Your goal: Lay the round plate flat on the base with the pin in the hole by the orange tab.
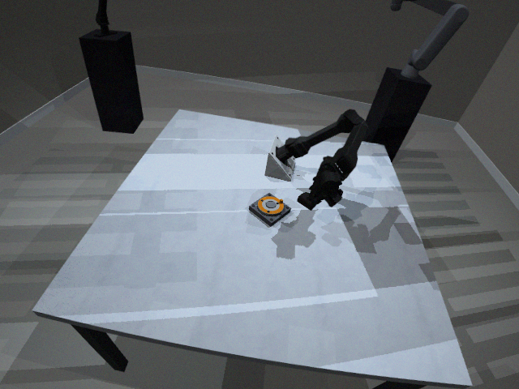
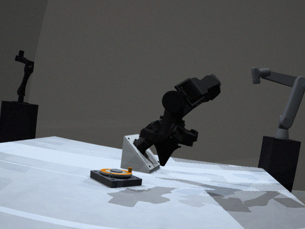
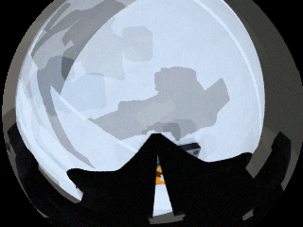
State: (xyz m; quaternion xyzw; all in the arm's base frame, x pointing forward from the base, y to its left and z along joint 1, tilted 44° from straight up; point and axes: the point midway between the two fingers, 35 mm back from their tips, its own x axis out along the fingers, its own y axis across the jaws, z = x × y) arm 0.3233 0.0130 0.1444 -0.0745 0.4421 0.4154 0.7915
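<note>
Right now the base is 6 cm behind my gripper tip, 14 cm to the right of it and 6 cm below it.
</note>
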